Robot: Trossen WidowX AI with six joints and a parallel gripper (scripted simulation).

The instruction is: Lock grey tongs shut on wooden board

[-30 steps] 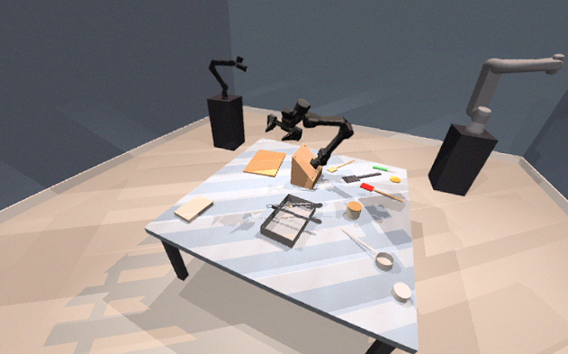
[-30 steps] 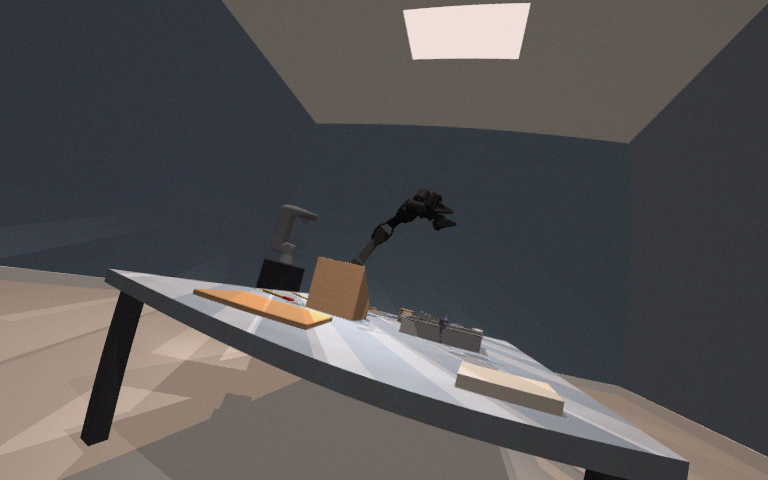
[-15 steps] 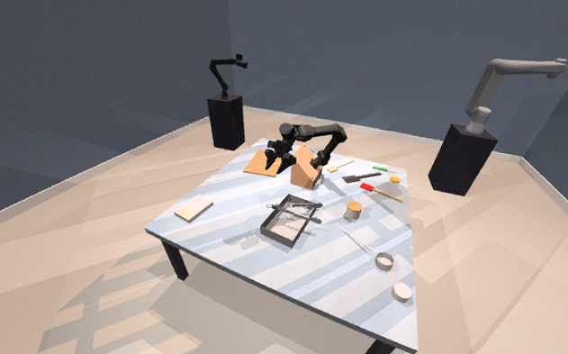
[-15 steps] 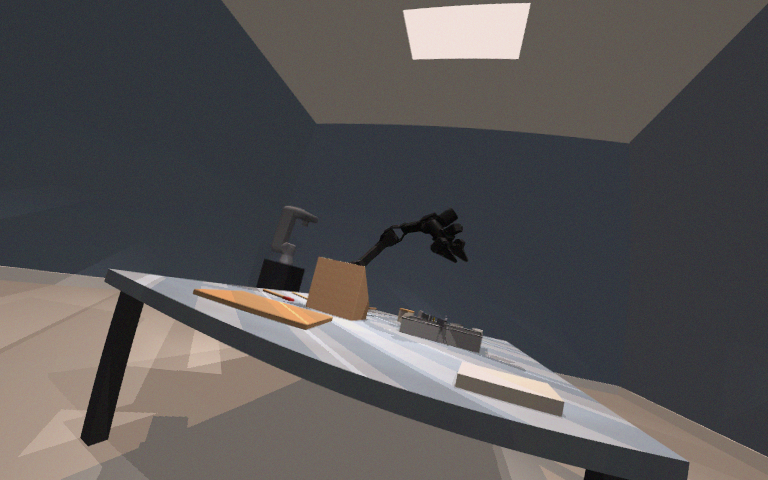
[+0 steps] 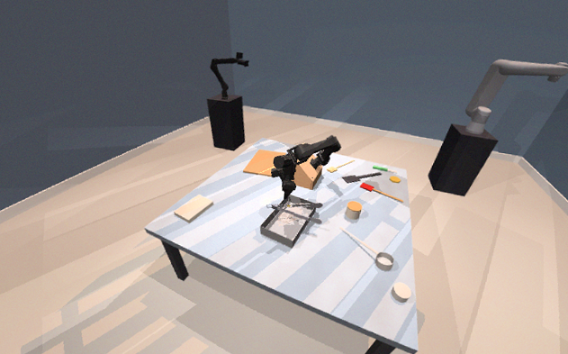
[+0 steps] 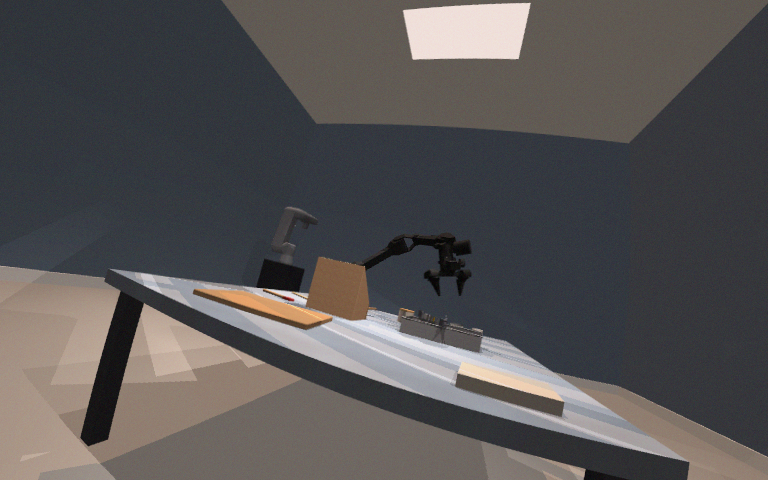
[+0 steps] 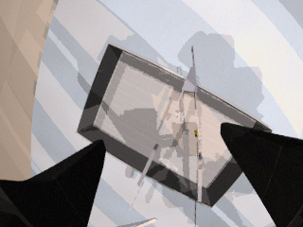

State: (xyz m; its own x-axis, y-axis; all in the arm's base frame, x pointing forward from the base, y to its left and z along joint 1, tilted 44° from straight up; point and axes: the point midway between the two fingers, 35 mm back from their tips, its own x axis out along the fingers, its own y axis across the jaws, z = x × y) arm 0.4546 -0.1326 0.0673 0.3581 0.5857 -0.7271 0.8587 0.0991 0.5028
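The roasting tin is 15 cm below my gripper tip and 4 cm to the left of it. The rest, counted from my gripper tip: wooden board 54 cm behind, 34 cm to the right, 17 cm below; white disc 59 cm to the left, 23 cm ahead, 16 cm below; pale slab 50 cm to the right, 17 cm below, 11 cm ahead.
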